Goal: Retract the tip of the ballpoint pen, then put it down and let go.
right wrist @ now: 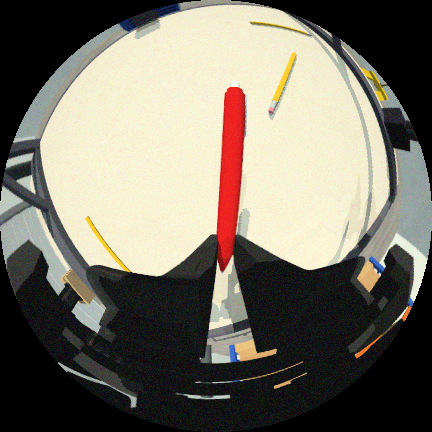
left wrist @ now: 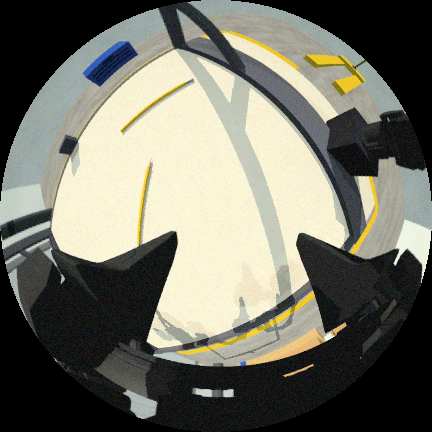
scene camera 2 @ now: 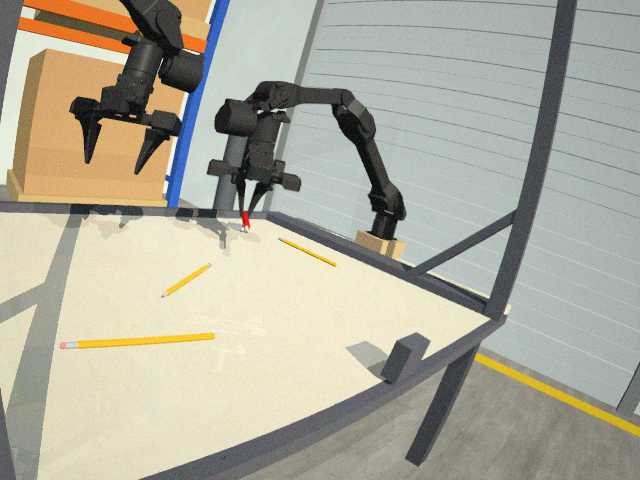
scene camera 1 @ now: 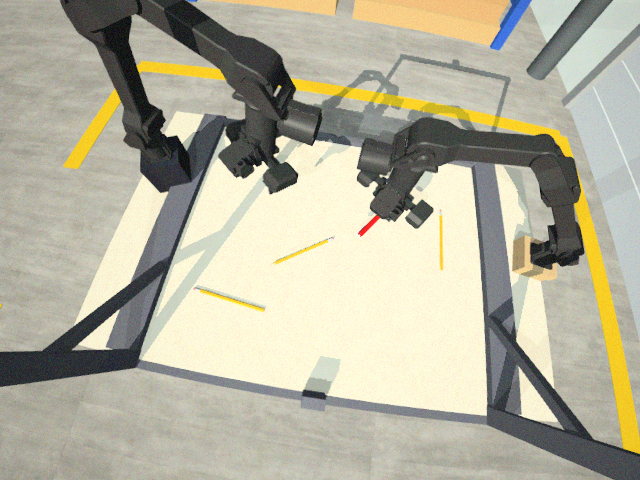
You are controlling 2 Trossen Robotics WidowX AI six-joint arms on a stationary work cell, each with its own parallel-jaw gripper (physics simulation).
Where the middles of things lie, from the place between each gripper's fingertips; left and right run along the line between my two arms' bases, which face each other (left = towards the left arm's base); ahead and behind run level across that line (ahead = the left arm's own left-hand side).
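Tan block point(scene camera 1: 521, 264): from my right hand 46 cm to the right, 5 cm below; going by its middle, nearer to my right gripper than to my left hand. Grey block point(scene camera 2: 407, 353): 47 cm behind my right hand, 7 cm to the left, 4 cm below. Red ballpoint pen point(right wrist: 235, 101): my right gripper 3 cm past it, 2 cm to the right of it.
Tan block, from my left hand: 4 cm ahead, 77 cm to the right, 12 cm below. Grey block, from my left hand: 43 cm behind, 24 cm to the right, 12 cm below. Red ballpoint pen: my left hand 1 cm short of it, 7 cm above, 29 cm to the left of it.
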